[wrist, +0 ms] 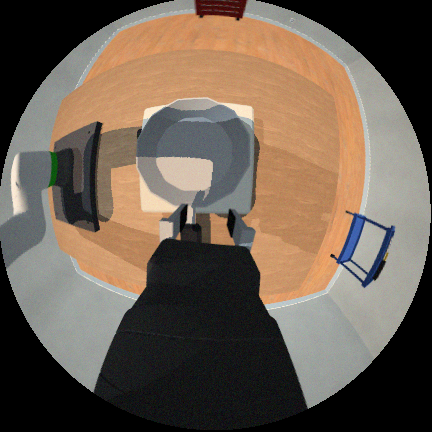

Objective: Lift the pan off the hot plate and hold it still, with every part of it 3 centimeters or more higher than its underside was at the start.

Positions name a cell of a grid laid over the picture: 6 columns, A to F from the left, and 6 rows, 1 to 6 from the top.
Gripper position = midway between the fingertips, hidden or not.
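Note:
Grey pan (C3), visible. Square hot plate (D3), visible. My gripper (C3), visible too.

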